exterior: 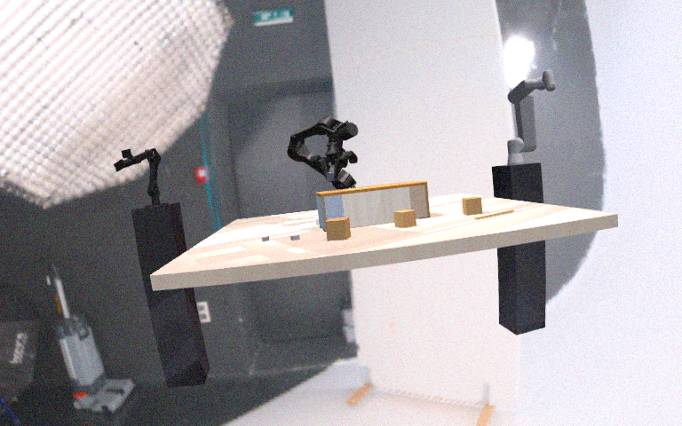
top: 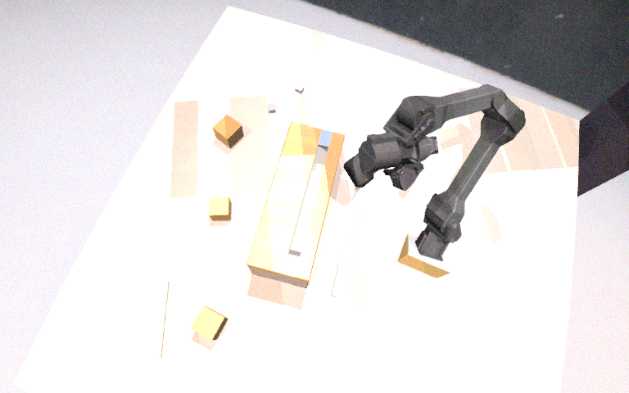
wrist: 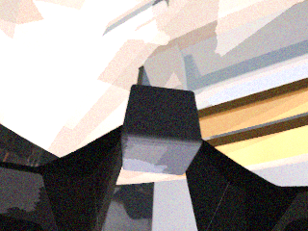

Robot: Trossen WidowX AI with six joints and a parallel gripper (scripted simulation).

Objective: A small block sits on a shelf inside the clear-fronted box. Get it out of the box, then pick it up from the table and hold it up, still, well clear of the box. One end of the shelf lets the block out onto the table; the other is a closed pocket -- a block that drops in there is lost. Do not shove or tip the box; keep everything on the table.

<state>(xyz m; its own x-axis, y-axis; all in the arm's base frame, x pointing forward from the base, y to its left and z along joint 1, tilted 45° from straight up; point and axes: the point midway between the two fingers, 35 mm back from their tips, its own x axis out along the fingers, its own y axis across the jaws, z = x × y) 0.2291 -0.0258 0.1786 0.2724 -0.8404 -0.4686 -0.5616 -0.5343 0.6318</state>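
My gripper tip is 1 cm past the grey block, 1 cm to the right of it and 1 cm below it. The rest, counted from my gripper tip: clear-fronted box 8 cm ahead, 12 cm to the left, 11 cm below; thin rod 36 cm ahead, 49 cm to the left, 17 cm below.
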